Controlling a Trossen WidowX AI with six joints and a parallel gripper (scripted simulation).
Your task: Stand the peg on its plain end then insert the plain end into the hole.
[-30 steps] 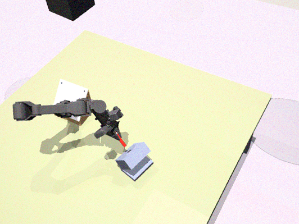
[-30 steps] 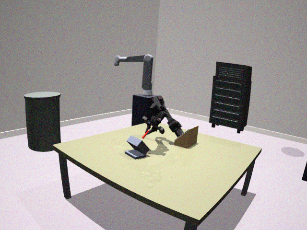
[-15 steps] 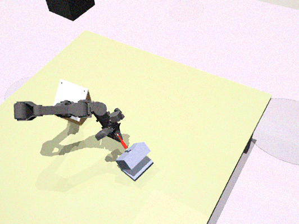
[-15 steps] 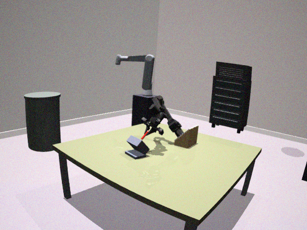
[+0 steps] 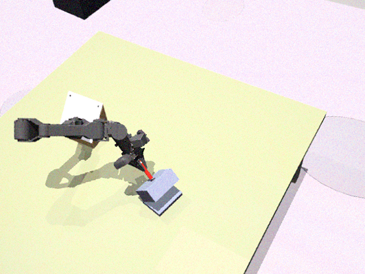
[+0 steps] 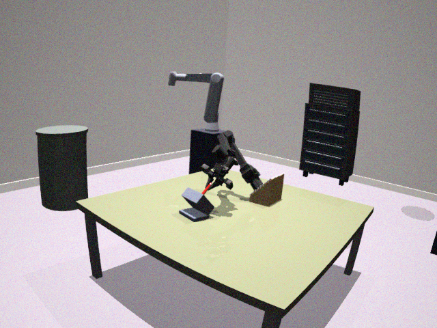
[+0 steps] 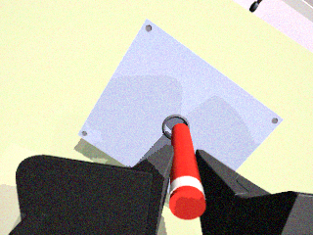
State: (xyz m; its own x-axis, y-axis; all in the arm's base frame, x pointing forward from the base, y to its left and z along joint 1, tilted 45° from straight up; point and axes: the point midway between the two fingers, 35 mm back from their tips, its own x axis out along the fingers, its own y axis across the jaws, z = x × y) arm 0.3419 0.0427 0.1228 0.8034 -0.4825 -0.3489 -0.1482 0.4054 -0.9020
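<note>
My gripper tip is now 10 mm past the red peg and 10 mm below it. Also, from my gripper tip: blue-grey sloped panel 50 mm ahead, 50 mm below.
</note>
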